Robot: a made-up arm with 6 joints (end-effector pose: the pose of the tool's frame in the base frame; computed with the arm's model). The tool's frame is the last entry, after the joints. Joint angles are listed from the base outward.
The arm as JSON. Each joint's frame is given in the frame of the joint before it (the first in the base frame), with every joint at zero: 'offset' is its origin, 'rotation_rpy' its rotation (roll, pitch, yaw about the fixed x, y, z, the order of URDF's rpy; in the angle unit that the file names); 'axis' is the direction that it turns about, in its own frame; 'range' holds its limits. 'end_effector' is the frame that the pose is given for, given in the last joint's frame.
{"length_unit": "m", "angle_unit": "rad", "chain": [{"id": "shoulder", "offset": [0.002, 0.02, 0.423], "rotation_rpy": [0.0, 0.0, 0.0], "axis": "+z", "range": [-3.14, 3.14]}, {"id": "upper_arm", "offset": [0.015, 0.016, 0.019], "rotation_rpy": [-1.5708, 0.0, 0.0], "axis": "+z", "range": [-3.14, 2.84]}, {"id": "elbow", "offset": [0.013, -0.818, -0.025], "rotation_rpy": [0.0, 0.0, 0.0], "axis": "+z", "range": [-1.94, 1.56]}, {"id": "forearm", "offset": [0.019, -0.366, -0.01], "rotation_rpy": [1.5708, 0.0, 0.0], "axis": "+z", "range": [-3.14, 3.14]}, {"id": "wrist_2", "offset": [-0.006, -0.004, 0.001], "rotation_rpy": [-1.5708, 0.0, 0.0], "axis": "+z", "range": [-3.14, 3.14]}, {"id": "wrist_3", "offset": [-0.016, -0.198, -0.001], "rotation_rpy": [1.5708, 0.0, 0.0], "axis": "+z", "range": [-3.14, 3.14]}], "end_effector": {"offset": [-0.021, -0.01, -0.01], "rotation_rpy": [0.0, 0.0, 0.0]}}
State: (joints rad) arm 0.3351 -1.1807 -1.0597 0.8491 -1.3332 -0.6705
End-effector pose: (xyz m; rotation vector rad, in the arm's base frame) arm -0.8497 -0.4538 0.4455 -0.7863 2.5176 -1.1549
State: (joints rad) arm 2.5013 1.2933 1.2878 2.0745 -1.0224 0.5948
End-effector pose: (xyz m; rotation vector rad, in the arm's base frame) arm -0.6460 0.7089 0.2116 0.5405 2.4817 0.9957
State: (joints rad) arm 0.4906 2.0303 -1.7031 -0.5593 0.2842 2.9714
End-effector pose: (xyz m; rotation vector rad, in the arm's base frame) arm 0.8870 0.4407 0.5636 0.7911 0.2896 2.7629
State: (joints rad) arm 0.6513 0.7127 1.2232 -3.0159 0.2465 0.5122
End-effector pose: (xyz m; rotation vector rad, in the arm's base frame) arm 0.8571 0.6761 0.8493 -1.9035 0.0095 -1.3677
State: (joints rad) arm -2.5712 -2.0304 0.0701 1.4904 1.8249 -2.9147
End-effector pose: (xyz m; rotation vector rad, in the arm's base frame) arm 0.9507 0.4426 -0.0079 1.3620 0.3462 0.1894
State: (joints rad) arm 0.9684 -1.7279 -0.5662 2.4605 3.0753 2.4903
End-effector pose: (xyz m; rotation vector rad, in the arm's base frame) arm -0.5244 -0.7660 0.2274 -0.4601 0.8167 0.9453
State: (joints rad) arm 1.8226 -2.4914 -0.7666 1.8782 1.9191 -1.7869
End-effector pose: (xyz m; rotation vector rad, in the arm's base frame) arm -0.0386 -0.4052 -0.5159 1.1118 -0.8005 -1.6585
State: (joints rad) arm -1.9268 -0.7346 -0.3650 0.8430 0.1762 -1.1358
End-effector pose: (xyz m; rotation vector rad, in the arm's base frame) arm 0.3405 0.9797 1.3176 -0.9830 -0.7248 -2.0702
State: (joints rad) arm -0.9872 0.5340 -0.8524 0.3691 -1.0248 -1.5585
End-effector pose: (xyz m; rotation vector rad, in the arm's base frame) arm 0.0307 -0.1492 1.5110 0.5927 -1.4458 -1.7408
